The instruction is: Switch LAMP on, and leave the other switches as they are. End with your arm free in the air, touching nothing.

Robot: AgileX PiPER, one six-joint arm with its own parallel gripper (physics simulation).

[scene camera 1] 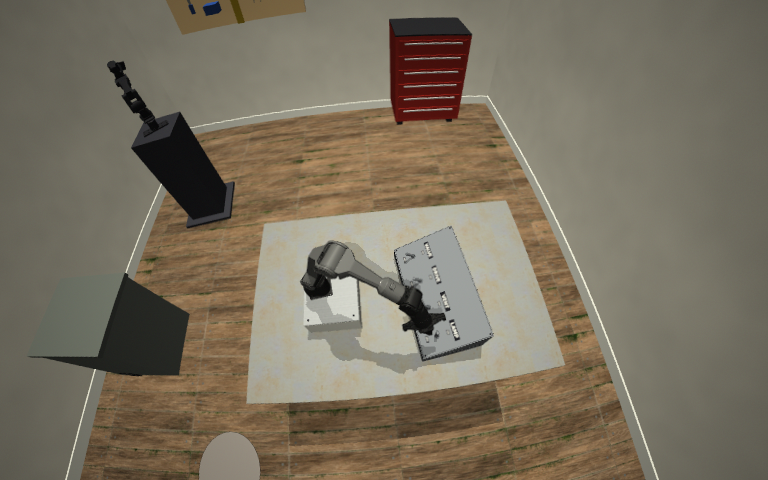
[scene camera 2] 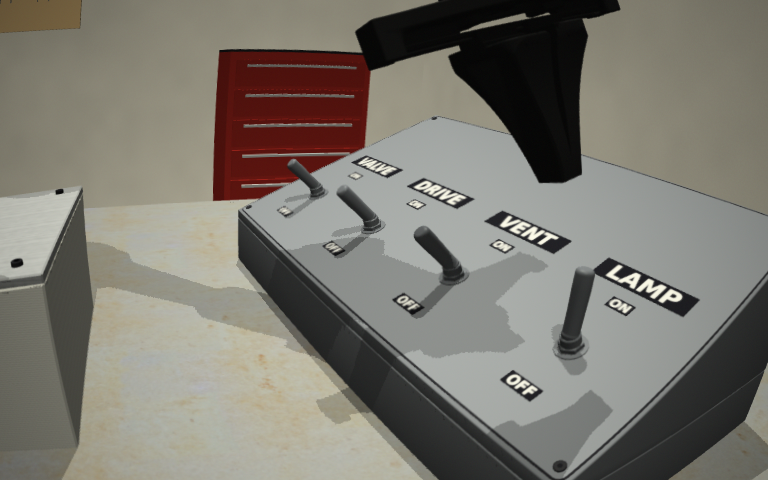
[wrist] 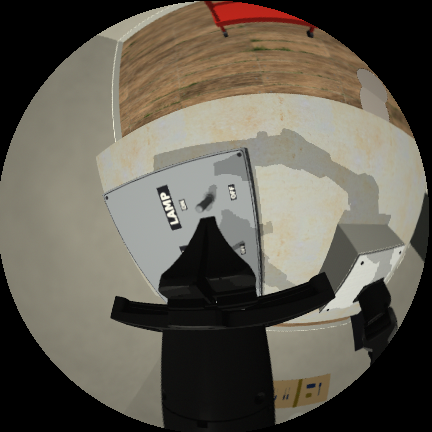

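The grey sloped switch panel point(scene camera 1: 472, 305) point(scene camera 2: 679, 226) point(wrist: 135, 215) carries a row of toggle levers. The LAMP lever point(scene camera 2: 578, 305) point(wrist: 205, 202) leans to its ON side, away from its OFF label. The VENT lever point(scene camera 2: 437, 251), DRIVE lever point(scene camera 2: 357, 206) and VALVE lever point(scene camera 2: 305, 176) all lean to their OFF labels. My gripper point(scene camera 1: 429, 331) point(scene camera 2: 559, 180) point(wrist: 209, 224) is shut and holds nothing. Its fingertips hang in the air above the panel, apart from the LAMP lever and the other levers. In the wrist view the fingers hide part of the panel.
The arm's white base box point(scene camera 1: 334, 308) point(scene camera 2: 33, 237) point(wrist: 345, 280) stands on the pale mat point(scene camera 1: 283, 373) beside the panel. A red drawer cabinet point(scene camera 1: 431, 79) point(scene camera 2: 294, 113) stands at the back. A black pedestal point(scene camera 1: 181, 169) with another arm and a dark grey box point(scene camera 1: 152, 333) stand at the left.
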